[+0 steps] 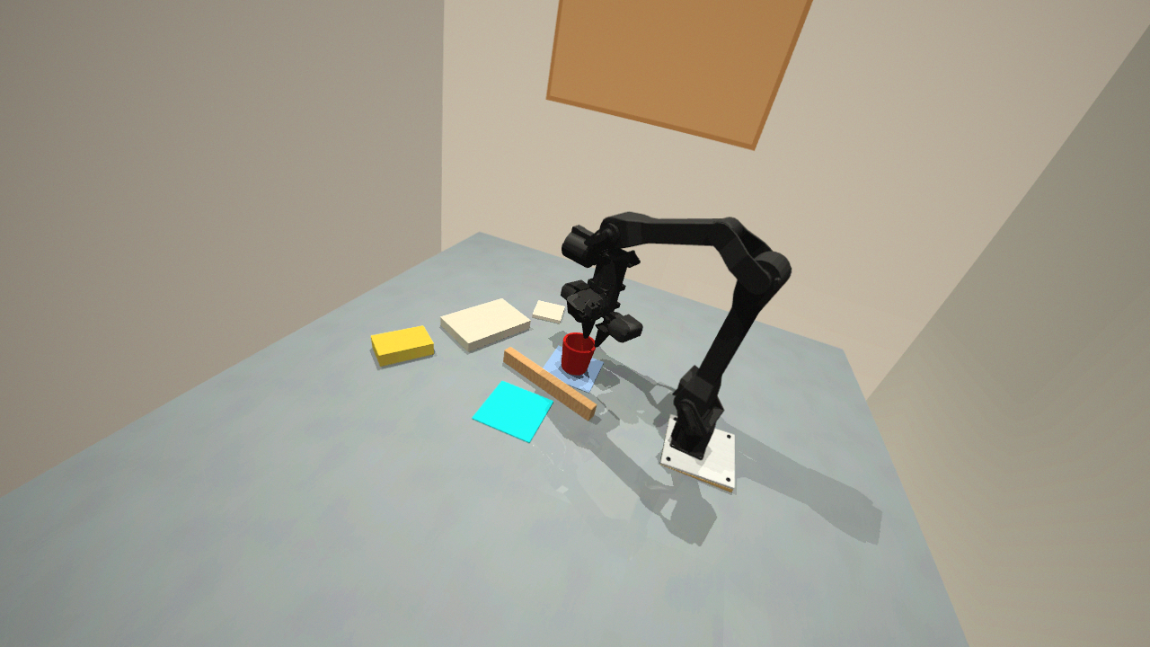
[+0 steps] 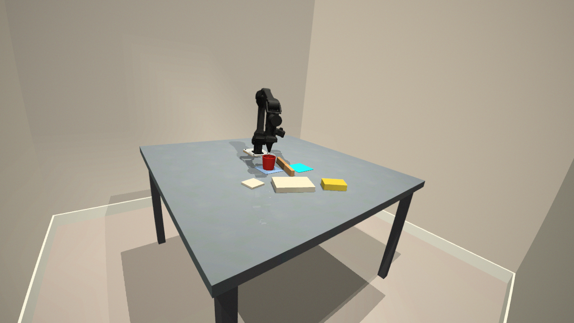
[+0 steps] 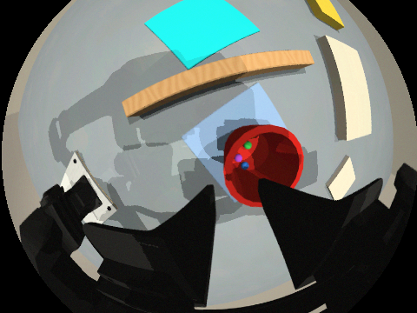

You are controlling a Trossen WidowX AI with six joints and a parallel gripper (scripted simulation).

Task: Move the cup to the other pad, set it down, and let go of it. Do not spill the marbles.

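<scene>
The red cup is 30 mm ahead of my gripper tip, 10 mm to the right of it and 60 mm below it. Round my gripper tip: orange wooden bar 50 mm ahead, 80 mm to the left, 90 mm below; then light blue pad 30 mm ahead, 10 mm to the right, 100 mm below; then cyan pad 60 mm ahead, 180 mm to the left, 100 mm below.
</scene>
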